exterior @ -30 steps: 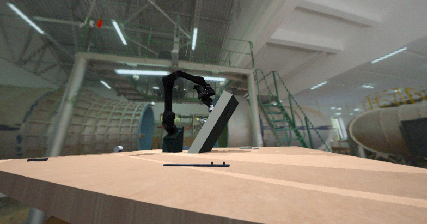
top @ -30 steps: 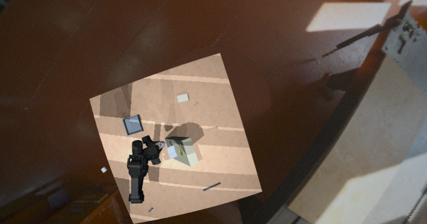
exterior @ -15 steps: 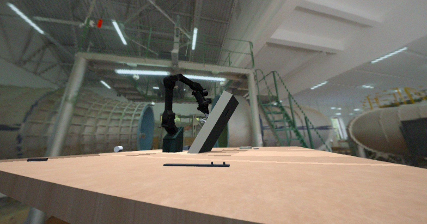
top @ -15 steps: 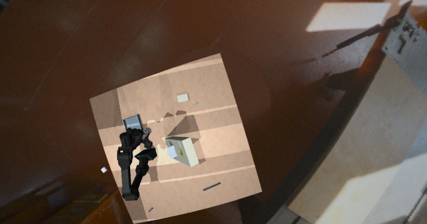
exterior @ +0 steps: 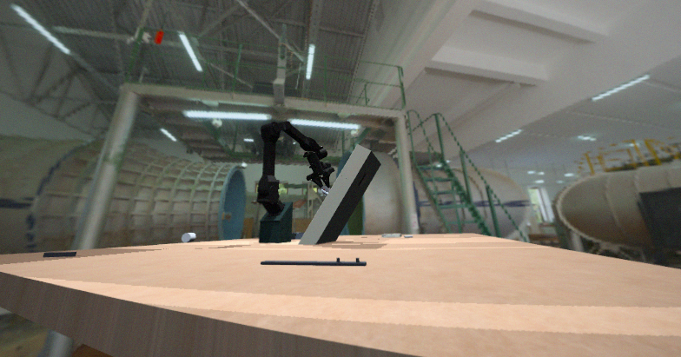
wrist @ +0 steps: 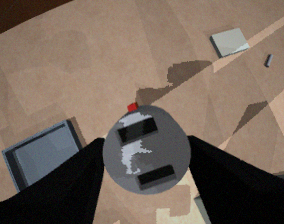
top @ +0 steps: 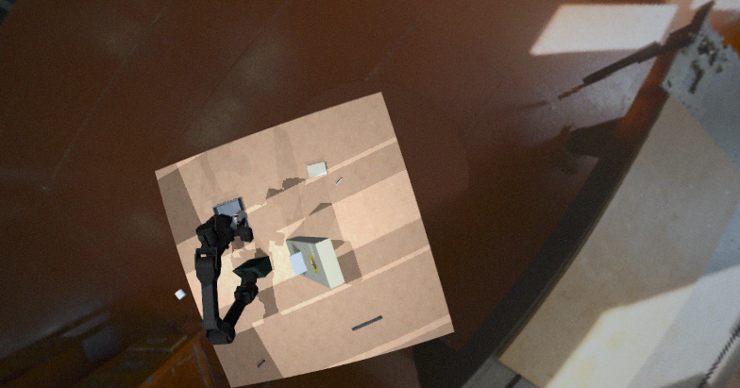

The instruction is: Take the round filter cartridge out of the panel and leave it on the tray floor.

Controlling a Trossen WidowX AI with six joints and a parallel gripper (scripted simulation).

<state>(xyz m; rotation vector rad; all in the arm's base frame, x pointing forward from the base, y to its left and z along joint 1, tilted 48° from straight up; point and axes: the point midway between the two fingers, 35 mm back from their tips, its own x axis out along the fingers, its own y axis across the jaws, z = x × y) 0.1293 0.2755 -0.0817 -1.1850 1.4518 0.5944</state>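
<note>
The grey tray lies 180 mm behind my gripper tip, 20 mm to the left of it and 250 mm below it. Also, from my gripper tip: grey bracket 150 mm ahead, 270 mm to the right, 100 mm below; grey service panel 200 mm ahead, 270 mm to the right, 90 mm below; round grey filter cartridge right at my gripper tip.
</note>
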